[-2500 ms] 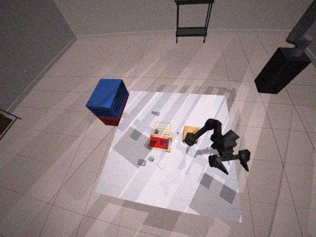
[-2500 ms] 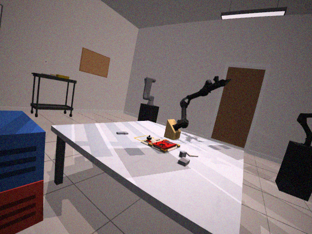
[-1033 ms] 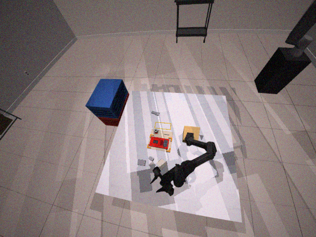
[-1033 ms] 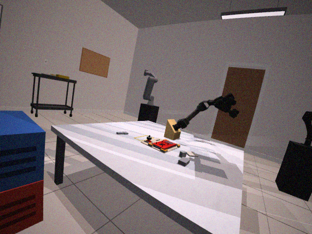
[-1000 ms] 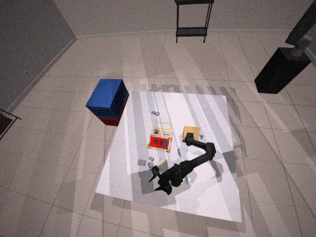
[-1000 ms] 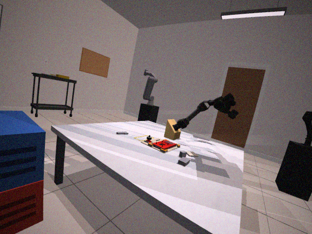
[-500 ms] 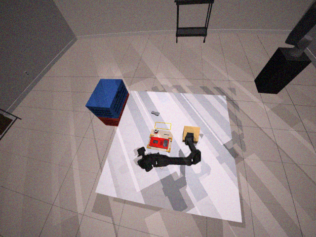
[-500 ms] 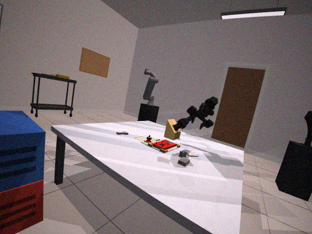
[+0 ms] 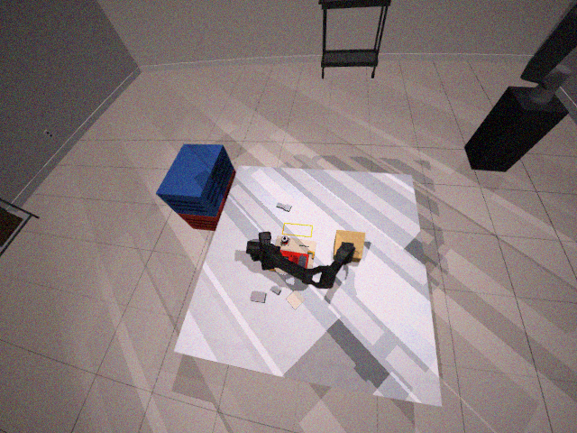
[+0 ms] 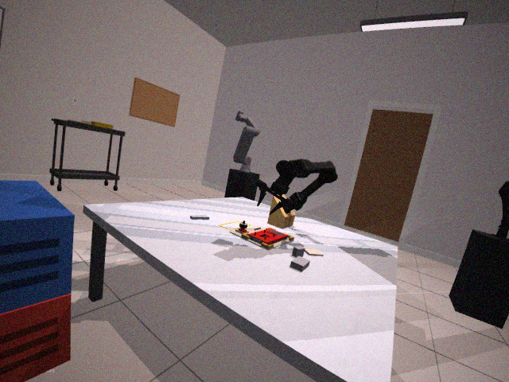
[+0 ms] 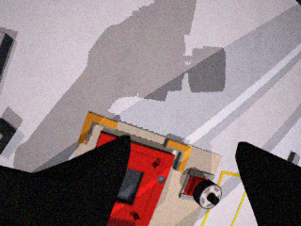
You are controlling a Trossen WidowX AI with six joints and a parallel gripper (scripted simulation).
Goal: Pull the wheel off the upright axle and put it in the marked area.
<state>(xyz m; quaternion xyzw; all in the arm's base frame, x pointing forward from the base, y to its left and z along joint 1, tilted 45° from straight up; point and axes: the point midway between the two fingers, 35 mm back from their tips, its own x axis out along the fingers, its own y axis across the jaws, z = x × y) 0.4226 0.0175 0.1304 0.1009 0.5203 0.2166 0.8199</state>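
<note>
Now: gripper tip 70 mm past the dark wheel, 140 mm to the left of it and 120 mm above it.
</note>
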